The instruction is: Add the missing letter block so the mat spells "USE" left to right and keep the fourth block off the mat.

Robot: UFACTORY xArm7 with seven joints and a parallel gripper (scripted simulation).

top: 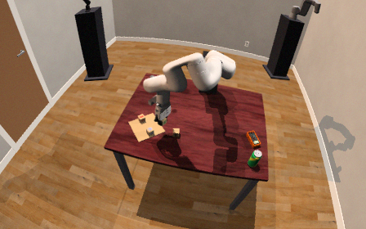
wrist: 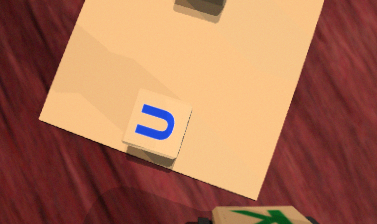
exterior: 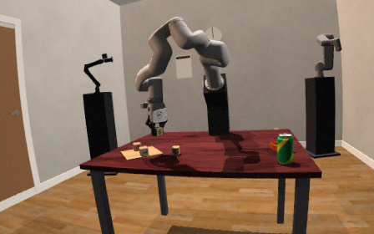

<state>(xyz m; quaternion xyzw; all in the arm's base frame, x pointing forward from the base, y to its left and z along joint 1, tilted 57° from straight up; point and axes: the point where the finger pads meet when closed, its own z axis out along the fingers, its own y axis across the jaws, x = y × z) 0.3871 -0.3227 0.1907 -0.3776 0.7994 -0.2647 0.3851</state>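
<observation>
Now: hand 13 cm above the tan mat, 12 cm to the left of it and 6 cm past it. The rest, counted from my hand: letter block: 11 cm below, 9 cm to the left, 1 cm ahead; green soda can: 58 cm to the left, 28 cm ahead, 6 cm below; small grey object: 64 cm behind, 11 cm to the right, 11 cm below.
</observation>
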